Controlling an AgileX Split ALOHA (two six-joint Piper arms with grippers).
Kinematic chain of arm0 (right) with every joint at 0, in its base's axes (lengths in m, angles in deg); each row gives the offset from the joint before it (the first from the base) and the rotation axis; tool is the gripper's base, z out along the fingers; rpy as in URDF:
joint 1: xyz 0 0 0.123 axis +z
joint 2: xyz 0 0 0 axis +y
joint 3: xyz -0.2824 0 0.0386 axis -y
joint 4: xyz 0.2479 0 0.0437 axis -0.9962 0 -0.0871
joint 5: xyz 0 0 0 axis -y
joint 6: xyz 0.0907 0 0.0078 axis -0.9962 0 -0.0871
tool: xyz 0 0 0 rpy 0 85 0
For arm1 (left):
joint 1: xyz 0 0 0.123 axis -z
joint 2: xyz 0 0 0 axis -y
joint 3: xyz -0.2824 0 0.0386 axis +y
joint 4: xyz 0.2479 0 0.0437 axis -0.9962 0 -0.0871
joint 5: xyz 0 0 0 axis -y
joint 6: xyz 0.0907 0 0.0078 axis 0.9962 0 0.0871
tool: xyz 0 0 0 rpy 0 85 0
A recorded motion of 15 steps. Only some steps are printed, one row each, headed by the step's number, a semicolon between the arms.
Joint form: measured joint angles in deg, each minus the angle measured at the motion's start. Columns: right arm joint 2, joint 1, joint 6, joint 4, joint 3, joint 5; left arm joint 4, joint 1, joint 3, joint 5, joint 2, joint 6.
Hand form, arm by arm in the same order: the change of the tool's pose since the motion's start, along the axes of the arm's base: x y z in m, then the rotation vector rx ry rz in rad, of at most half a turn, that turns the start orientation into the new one. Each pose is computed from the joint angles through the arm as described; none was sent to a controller.
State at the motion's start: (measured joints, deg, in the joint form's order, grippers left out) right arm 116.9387 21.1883 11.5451 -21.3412 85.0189 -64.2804; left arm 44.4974 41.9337 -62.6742 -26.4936 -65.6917 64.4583
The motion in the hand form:
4: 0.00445 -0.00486 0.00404 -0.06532 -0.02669 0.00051; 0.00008 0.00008 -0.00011 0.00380 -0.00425 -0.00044
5: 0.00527 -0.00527 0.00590 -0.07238 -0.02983 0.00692; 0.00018 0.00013 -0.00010 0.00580 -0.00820 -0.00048
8: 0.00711 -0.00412 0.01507 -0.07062 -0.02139 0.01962; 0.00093 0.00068 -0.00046 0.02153 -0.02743 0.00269
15: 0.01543 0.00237 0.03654 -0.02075 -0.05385 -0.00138; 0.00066 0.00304 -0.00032 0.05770 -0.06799 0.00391
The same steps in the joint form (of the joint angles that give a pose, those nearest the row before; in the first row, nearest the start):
4: 0.00 0.00 -2.33 4.64 1.45 -0.73; -0.22 0.00 0.00 0.00 0.00 0.11
5: 0.00 0.00 -2.33 5.20 1.94 -1.23; -0.31 0.00 0.00 0.06 0.00 0.28
8: 0.00 0.00 -2.33 5.24 4.12 -3.96; -1.62 0.00 0.00 0.31 0.00 0.39
15: -0.06 0.00 -3.31 3.31 8.87 -5.79; -4.69 0.00 0.00 0.26 0.37 0.42

